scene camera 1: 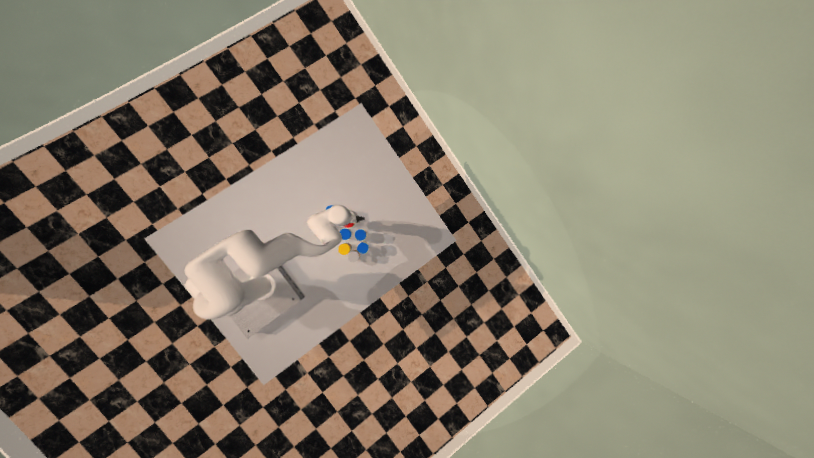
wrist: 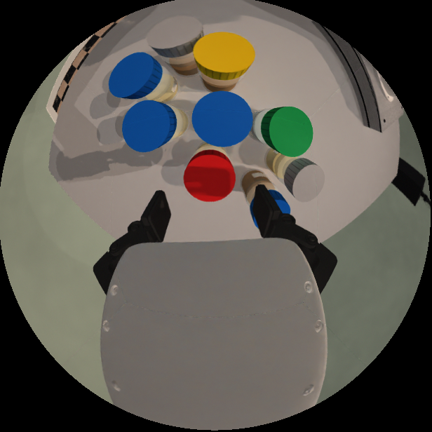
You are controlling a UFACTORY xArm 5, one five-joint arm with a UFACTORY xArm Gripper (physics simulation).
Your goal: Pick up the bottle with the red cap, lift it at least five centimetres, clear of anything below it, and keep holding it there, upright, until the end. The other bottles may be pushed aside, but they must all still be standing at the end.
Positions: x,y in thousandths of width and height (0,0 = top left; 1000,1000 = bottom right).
Observation:
In view: a red-capped bottle (wrist: 485,409), a blue-capped bottle (wrist: 344,288) and a blue-capped bottle (wrist: 321,177).

